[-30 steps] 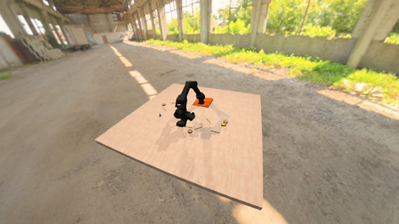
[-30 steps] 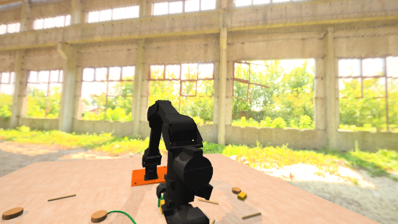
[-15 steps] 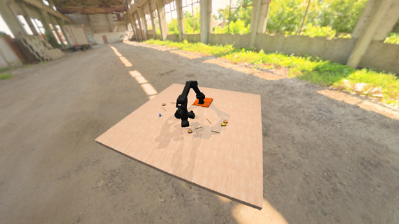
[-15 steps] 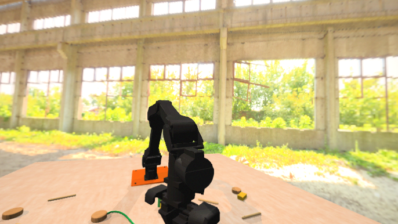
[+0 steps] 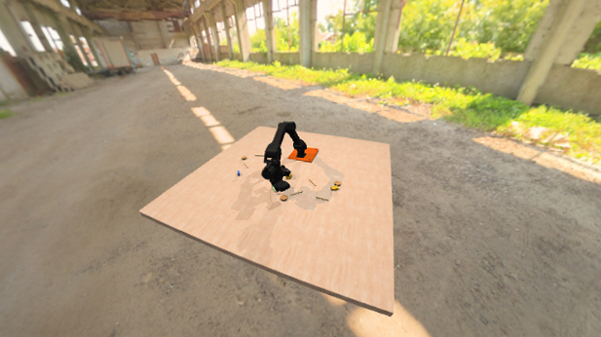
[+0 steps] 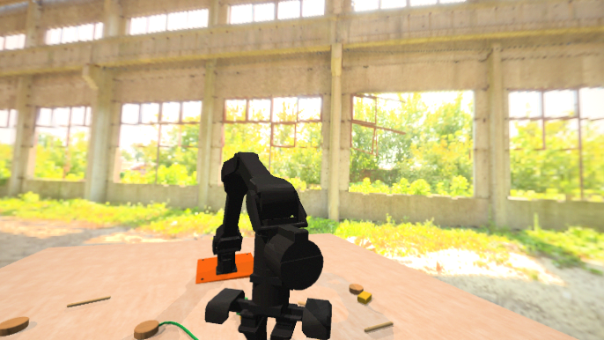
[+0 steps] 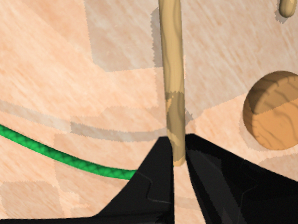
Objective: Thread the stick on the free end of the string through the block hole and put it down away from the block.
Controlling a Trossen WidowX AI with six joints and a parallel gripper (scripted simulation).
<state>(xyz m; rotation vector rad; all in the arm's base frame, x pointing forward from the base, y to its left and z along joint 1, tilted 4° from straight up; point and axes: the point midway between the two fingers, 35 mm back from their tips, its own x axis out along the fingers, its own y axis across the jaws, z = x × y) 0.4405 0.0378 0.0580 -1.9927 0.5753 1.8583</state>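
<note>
The small green block is 19 cm behind my gripper tip and 1 cm to the right of it. From my gripper tip the other things lie so: small blue piece (34 cm to the right, 7 cm behind, 1 cm below); then thin wooden stick (1 cm to the left, 1 cm behind).
</note>
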